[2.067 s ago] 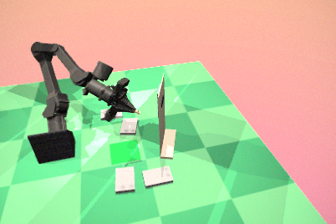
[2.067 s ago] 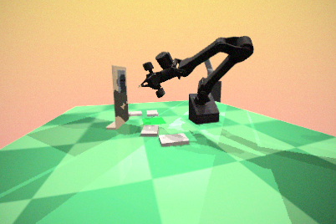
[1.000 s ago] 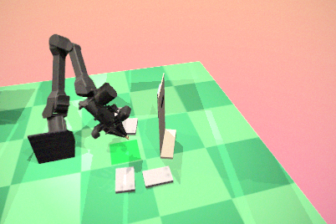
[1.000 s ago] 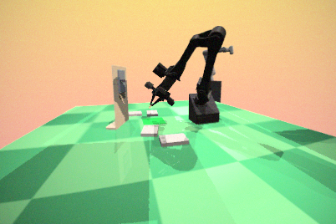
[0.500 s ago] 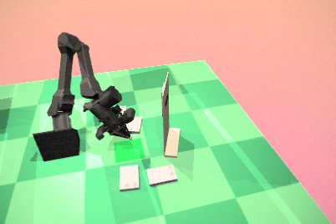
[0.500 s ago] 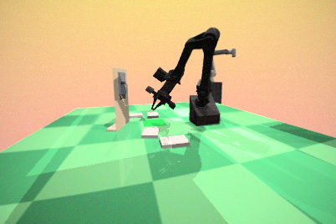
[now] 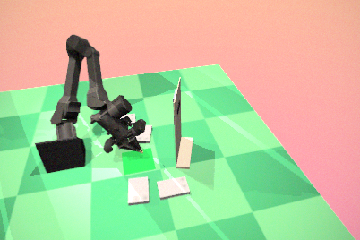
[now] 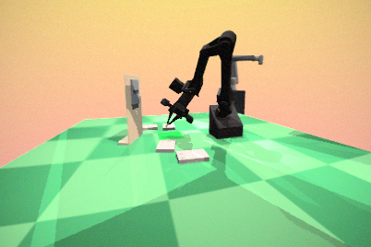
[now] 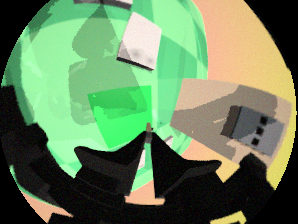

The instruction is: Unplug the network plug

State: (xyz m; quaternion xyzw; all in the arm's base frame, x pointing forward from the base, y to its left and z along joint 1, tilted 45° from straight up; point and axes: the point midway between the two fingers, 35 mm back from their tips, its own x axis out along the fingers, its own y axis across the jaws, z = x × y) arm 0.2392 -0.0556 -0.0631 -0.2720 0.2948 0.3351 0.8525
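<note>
Now: gripper tip 60 mm above the green marked square and 10 mm past it. The rest, counted from my gripper tip: upright panel (160 mm ahead, 80 mm above, 10 mm to the right); network plug (right at my gripper tip).
</note>
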